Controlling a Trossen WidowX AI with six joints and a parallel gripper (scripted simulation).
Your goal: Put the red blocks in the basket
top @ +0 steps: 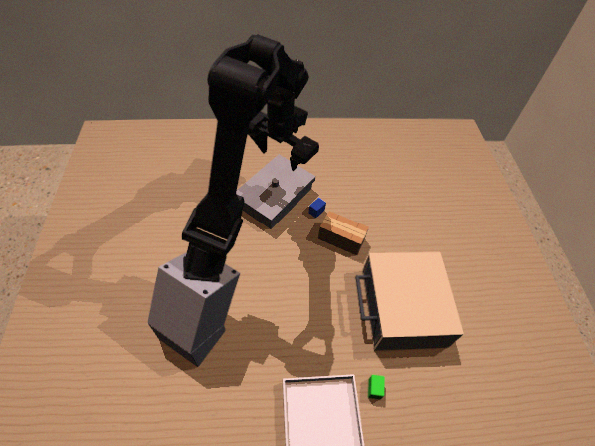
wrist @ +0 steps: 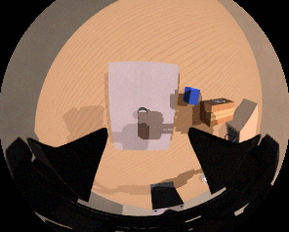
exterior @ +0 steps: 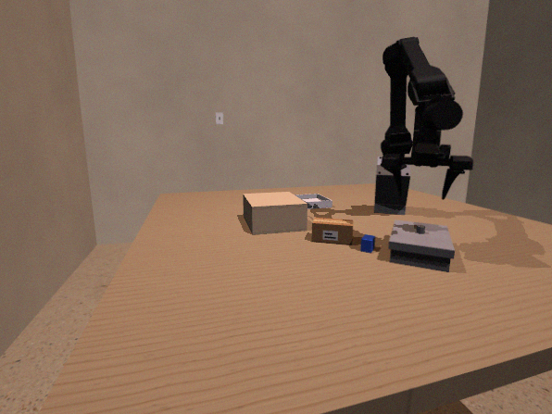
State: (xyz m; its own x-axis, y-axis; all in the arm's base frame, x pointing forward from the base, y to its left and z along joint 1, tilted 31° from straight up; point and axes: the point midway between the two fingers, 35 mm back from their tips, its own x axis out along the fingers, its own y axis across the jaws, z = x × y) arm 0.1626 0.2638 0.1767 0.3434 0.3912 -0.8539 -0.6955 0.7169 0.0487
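Right now my hand is 1 cm past the knobbed lid and 12 cm above it. Round my hand: drawer: 24 cm ahead, 34 cm to the right, 14 cm below; blue block: 10 cm ahead, 6 cm to the right, 16 cm below; brown crate: 15 cm ahead, 15 cm to the right, 14 cm below.
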